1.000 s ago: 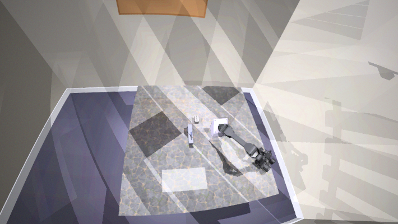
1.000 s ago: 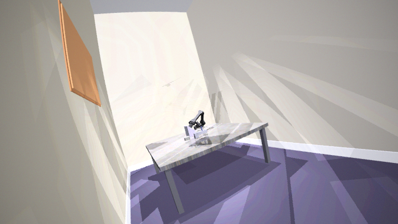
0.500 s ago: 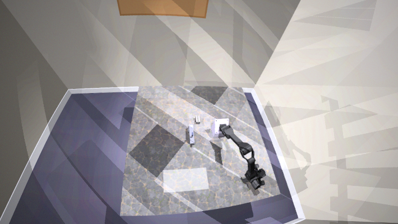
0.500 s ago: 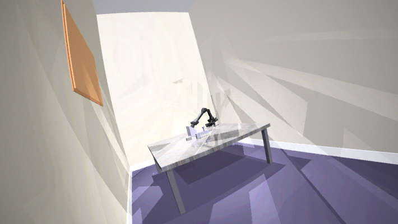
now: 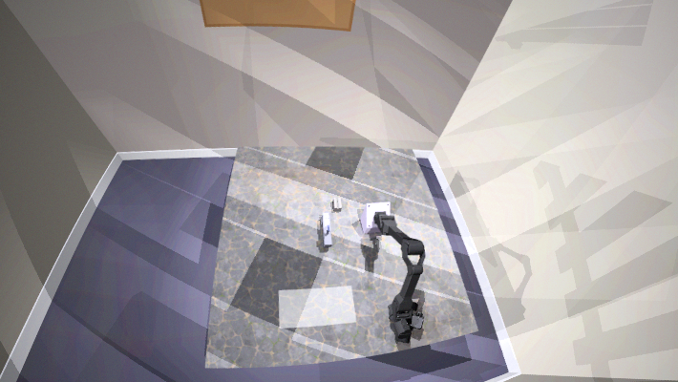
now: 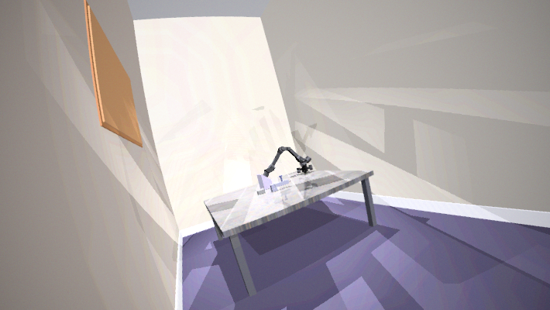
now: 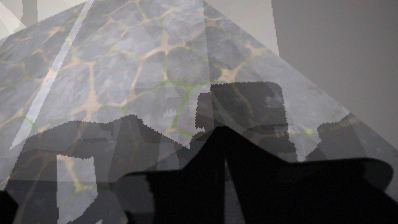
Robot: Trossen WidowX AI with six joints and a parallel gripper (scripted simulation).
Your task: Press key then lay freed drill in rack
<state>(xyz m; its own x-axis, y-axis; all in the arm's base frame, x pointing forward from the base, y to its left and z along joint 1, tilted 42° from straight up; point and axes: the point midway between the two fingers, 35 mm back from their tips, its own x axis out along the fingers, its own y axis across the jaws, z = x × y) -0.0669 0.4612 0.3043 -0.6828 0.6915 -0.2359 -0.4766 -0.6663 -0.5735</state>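
Right now my gripper tip is 51 cm to the left of the grey key, 37 cm short of it and 9 cm below it. The rest, counted from my gripper tip: grey block: 71 cm to the right, 29 cm ahead, 2 cm above; then drill: 56 cm to the right, 37 cm ahead, 4 cm above.
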